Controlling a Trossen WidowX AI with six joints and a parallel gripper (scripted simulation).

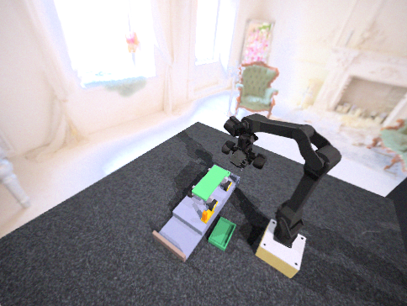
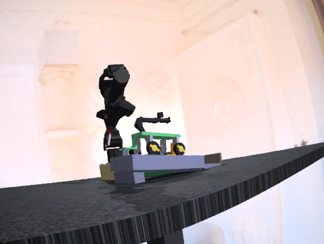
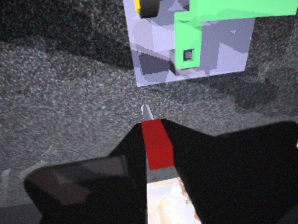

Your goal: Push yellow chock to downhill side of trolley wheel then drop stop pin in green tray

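The green tray is 25 cm to the left of my gripper tip, 19 cm below it and 4 cm behind it. Also, from my gripper tip: green trolley 14 cm to the left, 8 cm ahead, 7 cm below; red-headed stop pin right at my gripper tip; ramp 14 cm to the left, 13 cm below, 8 cm ahead.
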